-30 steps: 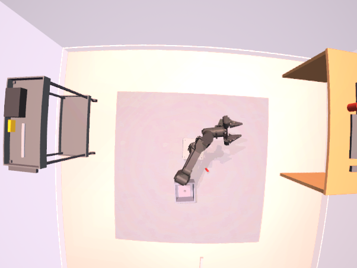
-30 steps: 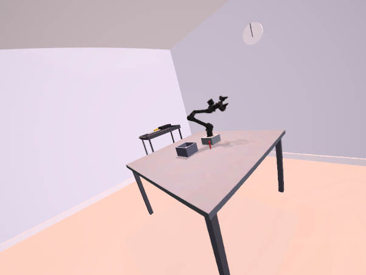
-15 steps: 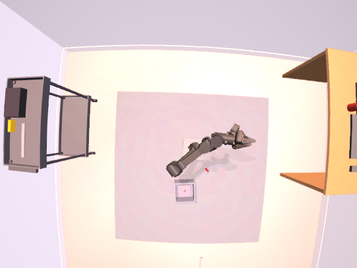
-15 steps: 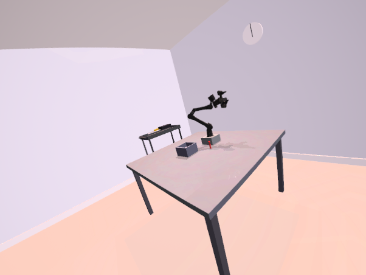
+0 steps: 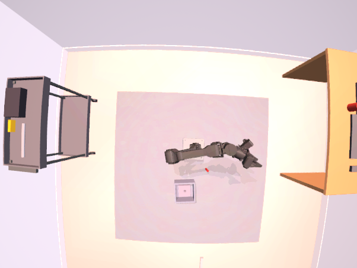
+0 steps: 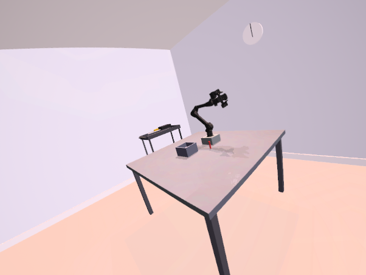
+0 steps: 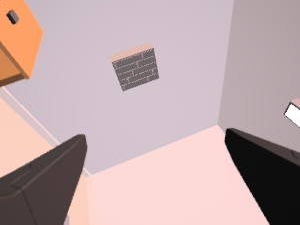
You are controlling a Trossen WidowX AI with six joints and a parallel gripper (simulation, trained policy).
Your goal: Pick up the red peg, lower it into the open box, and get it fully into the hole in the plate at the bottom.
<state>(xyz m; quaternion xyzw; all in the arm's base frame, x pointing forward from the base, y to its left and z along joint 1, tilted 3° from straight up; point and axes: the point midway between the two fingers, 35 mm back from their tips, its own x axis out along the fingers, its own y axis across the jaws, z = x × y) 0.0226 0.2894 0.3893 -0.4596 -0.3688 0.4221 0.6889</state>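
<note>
The red peg lies 150 mm ahead of my gripper tip, 190 mm to the right of it and 440 mm below it. Also, from my gripper tip: grey box 320 mm ahead, 360 mm to the right, 460 mm below.
</note>
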